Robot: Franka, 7 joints.
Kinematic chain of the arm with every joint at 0, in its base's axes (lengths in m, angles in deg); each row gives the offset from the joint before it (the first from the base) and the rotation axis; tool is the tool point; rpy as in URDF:
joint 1: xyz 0 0 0.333 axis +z
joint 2: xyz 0 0 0 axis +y
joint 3: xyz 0 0 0.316 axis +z
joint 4: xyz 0.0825 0 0 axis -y
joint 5: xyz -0.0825 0 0.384 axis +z
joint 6: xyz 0 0 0 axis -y
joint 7: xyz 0.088 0 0 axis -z
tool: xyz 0 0 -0.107 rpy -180 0 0
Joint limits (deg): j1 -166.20..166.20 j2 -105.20..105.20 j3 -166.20..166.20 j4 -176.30..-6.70 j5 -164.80..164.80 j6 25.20..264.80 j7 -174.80..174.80
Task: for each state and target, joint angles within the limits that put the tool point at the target. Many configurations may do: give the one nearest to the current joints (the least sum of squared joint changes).
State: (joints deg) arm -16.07 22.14 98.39 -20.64 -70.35 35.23 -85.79
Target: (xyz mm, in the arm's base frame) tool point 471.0 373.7 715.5
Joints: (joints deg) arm 9.32 44.61 94.70 -36.46 -68.69 49.16 -85.79
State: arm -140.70 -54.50 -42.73 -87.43 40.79 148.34 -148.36
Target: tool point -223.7 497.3 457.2
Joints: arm -154.64 -58.34 -78.69 -127.15 42.20 146.02 -148.36
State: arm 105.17 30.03 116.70 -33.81 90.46 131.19 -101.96
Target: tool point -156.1 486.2 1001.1
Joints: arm 99.77 43.96 116.40 -12.02 89.77 115.96 -101.96
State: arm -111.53 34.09 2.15 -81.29 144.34 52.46 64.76
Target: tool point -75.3 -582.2 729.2
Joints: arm -109.03 20.00 4.90 -80.06 142.61 44.61 64.76
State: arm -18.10 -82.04 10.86 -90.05 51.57 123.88 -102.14
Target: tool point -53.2 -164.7 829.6
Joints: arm -19.03 -84.03 -23.31 -126.58 46.03 118.97 -102.14
